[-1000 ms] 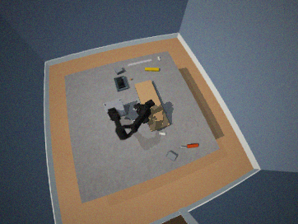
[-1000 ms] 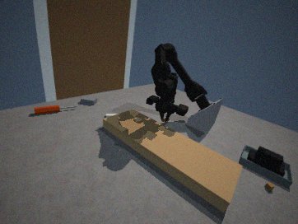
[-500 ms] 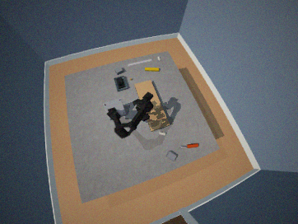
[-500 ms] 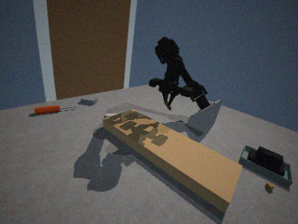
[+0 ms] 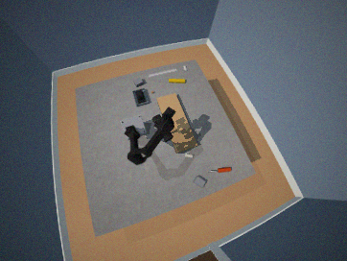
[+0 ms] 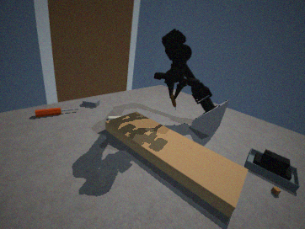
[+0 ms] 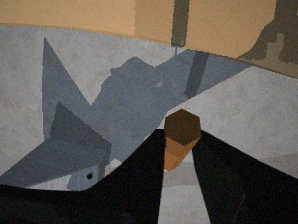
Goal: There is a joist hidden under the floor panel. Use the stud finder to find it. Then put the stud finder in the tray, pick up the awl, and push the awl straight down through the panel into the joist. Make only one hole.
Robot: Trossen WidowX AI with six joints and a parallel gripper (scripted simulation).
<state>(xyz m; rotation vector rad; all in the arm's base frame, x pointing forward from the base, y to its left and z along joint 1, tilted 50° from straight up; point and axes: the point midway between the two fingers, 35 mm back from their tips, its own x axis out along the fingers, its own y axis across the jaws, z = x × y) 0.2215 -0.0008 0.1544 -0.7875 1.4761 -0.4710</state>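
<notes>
My gripper tip is now 40 mm past the awl, 40 mm above it and 10 mm to the left of it. From my gripper tip the other things lie so: black stud finder (420 mm to the left, 100 mm below, 70 mm behind); tray (440 mm to the left, 140 mm below, 70 mm behind); small grey block (420 mm to the right, 140 mm below, 140 mm ahead).
</notes>
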